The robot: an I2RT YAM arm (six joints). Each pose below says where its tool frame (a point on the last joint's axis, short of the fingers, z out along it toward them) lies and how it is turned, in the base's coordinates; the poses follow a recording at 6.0 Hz.
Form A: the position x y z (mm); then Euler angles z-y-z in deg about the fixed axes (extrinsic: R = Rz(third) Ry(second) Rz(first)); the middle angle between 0 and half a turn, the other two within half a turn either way.
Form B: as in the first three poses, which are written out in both.
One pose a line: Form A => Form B
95, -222, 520, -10.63, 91.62, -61.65 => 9.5, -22.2, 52.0, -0.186, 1.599, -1.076
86, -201, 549, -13.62, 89.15, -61.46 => 8.6, -20.1, 54.9, -0.238, 1.556, -1.073
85, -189, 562, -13.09, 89.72, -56.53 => 8.5, -18.9, 56.2, -0.228, 1.566, -0.987
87, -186, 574, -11.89, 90.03, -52.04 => 8.7, -18.6, 57.4, -0.208, 1.571, -0.908
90, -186, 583, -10.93, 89.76, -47.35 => 9.0, -18.6, 58.3, -0.191, 1.567, -0.826
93, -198, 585, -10.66, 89.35, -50.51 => 9.3, -19.8, 58.5, -0.186, 1.559, -0.882
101, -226, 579, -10.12, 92.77, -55.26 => 10.1, -22.6, 57.9, -0.177, 1.619, -0.964
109, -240, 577, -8.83, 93.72, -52.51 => 10.9, -24.0, 57.7, -0.154, 1.636, -0.916
